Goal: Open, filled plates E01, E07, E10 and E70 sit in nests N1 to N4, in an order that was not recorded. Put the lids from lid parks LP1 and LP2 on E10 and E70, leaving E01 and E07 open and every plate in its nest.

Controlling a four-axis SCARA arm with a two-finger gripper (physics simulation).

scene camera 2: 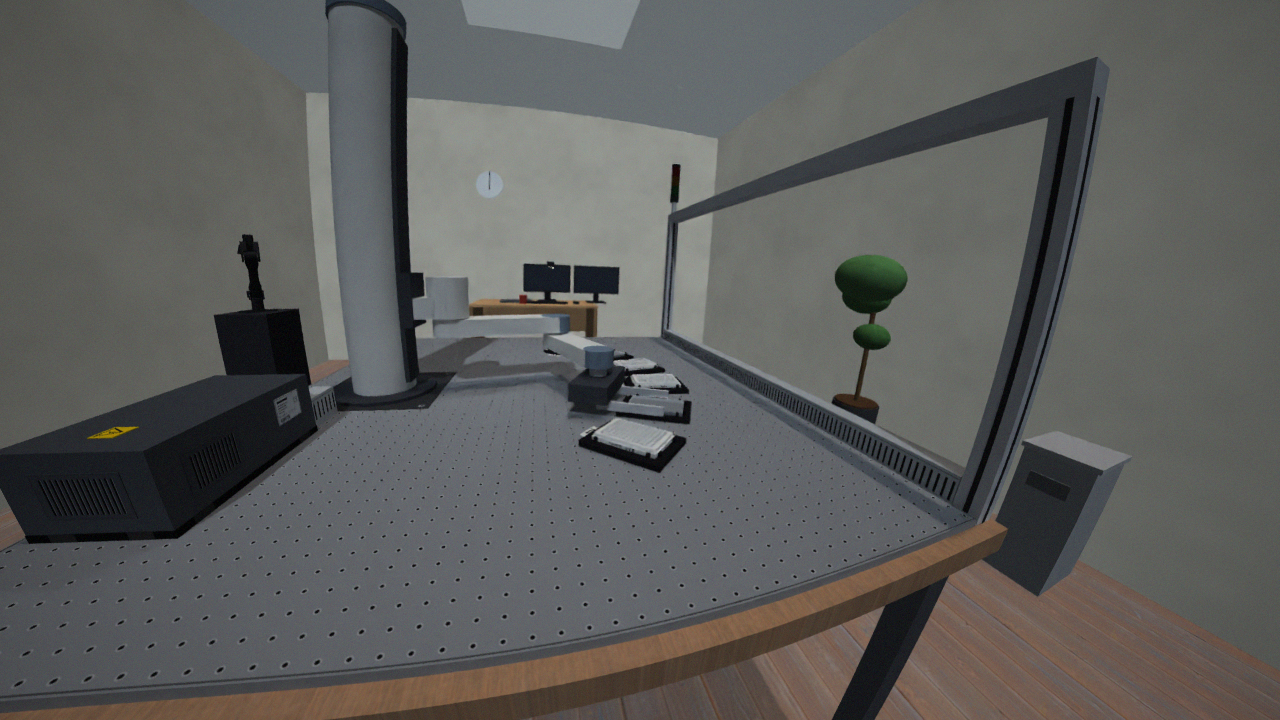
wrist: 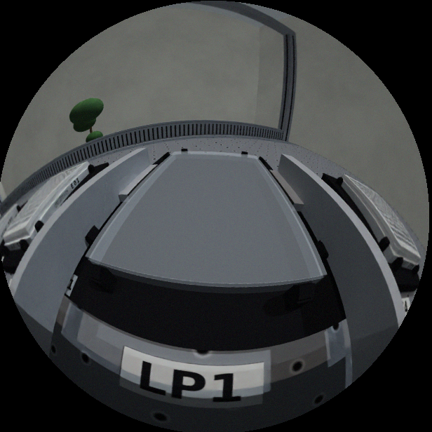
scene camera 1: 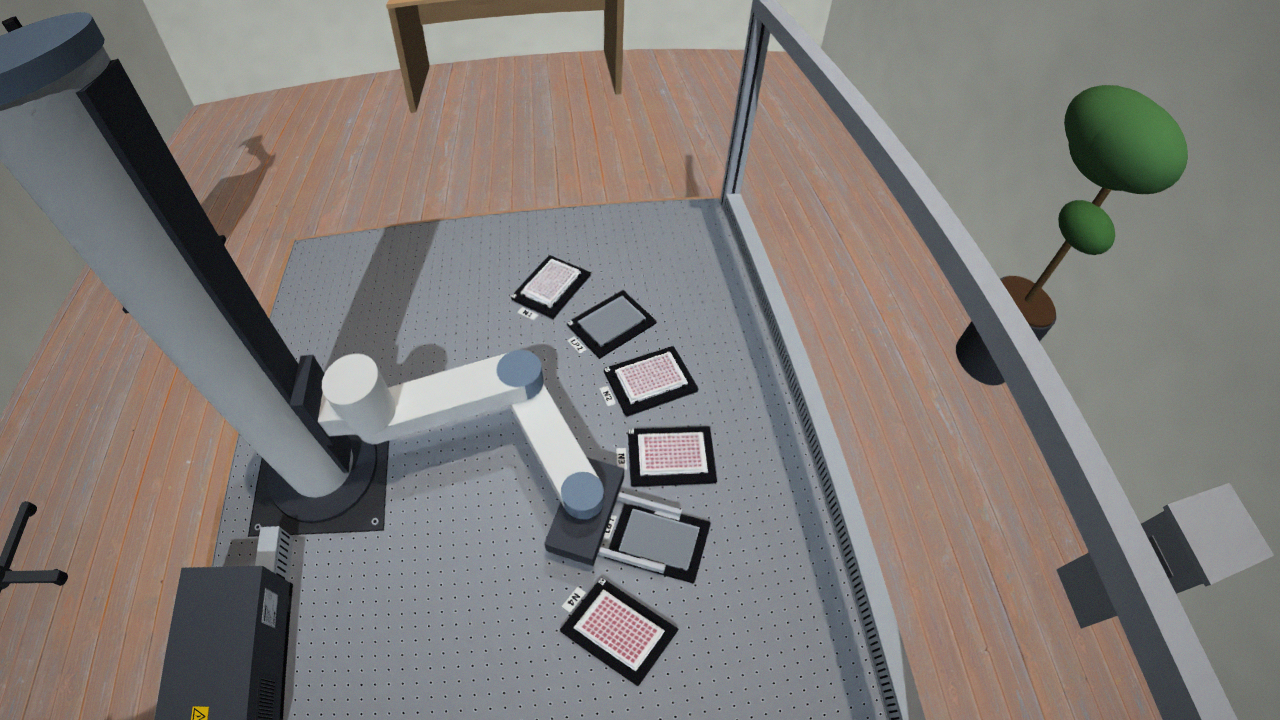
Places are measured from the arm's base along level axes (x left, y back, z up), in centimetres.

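Pixels of known places: gripper, fingertip midpoint: (scene camera 2: 666, 402) (scene camera 1: 672, 541); arm's base, origin of the base link: (scene camera 2: 387, 393) (scene camera 1: 323, 468).
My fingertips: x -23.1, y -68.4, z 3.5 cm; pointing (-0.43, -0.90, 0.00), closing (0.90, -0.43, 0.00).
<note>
For each thing: its top centre in the pictures, then the offset to it from my fingertips. "spot": a spot on its surface instead.
- lid park LP1, surface spot: (scene camera 1: 684, 569) spot: dx -5.3, dy -1.3, dz -1.0 cm
- grey translucent lid, middle of its top: (scene camera 1: 659, 538) (scene camera 2: 656, 403) dx +1.0, dy +2.1, dz -0.5 cm
- second lid, middle of its top: (scene camera 1: 611, 319) dx +52.4, dy +4.1, dz -0.5 cm
- LP2, middle of its top: (scene camera 1: 611, 318) dx +52.4, dy +4.1, dz -0.3 cm
- N1, middle of its top: (scene camera 1: 550, 279) dx +65.6, dy +17.0, dz +0.4 cm
- N2, middle of its top: (scene camera 1: 651, 374) (scene camera 2: 634, 362) dx +36.0, dy -2.0, dz +0.4 cm
- N3, middle of its top: (scene camera 1: 672, 451) (scene camera 2: 655, 378) dx +17.9, dy -3.2, dz +0.4 cm
- N4, middle of its top: (scene camera 1: 619, 628) (scene camera 2: 633, 432) dx -14.6, dy +11.6, dz +0.4 cm
My gripper (scene camera 1: 670, 539) (scene camera 2: 675, 402) (wrist: 213, 157) is down at lid park LP1 (scene camera 1: 684, 571) (wrist: 210, 315), its finger pads against both long sides of the grey translucent lid (scene camera 1: 660, 539) (wrist: 205, 220). That lid lies level in the park. The second lid (scene camera 1: 612, 319) lies in LP2 (scene camera 1: 628, 334). Open plates with pink wells sit in N1 (scene camera 1: 551, 280), N2 (scene camera 1: 650, 376), N3 (scene camera 1: 673, 452) and N4 (scene camera 1: 619, 629). The N3 plate (wrist: 45, 205), left in the wrist view, reads E01. The N4 plate (wrist: 382, 215) is at right, its label not readable. The other plate labels cannot be read.
The two neighbouring plates stand close outside the fingers. A grey framed screen (scene camera 1: 787, 358) (scene camera 2: 805, 413) runs along the far side of the perforated table. The arm's column (scene camera 1: 205, 295) (scene camera 2: 368, 197) and a dark controller box (scene camera 1: 223, 635) (scene camera 2: 170, 447) stand on the other side.
</note>
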